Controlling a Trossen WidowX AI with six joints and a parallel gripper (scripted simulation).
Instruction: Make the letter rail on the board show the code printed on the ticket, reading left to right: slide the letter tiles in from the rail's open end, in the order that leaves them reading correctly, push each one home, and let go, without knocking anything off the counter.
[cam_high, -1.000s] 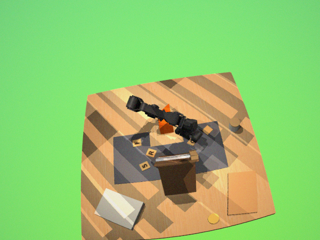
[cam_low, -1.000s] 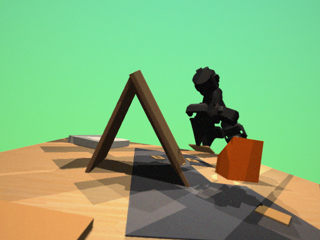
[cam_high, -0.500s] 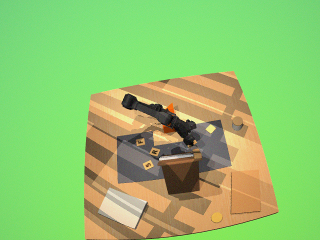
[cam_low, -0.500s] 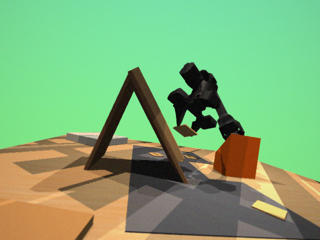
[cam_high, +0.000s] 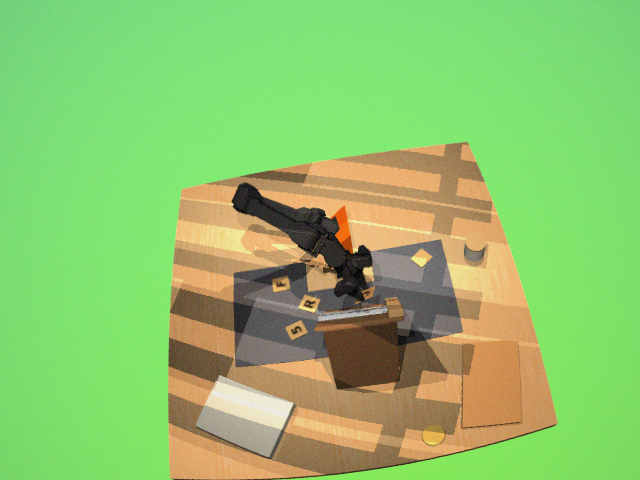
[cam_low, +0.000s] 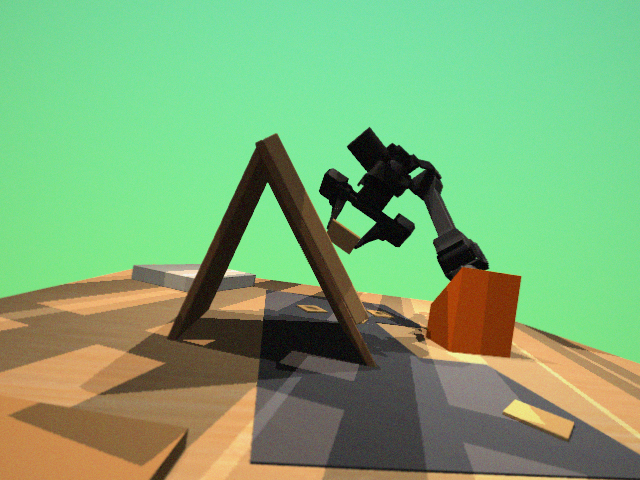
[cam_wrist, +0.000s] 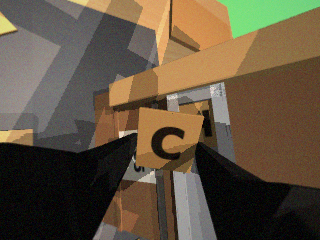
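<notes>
Now: the white ticket 2 cm to the right of my gripper tip and 9 cm below it. From my gripper tip the other things lie so: dark mat: 13 cm behind, 6 cm to the right, 18 cm below; then flat tan slab: 37 cm ahead, 32 cm to the left, 17 cm below.
</notes>
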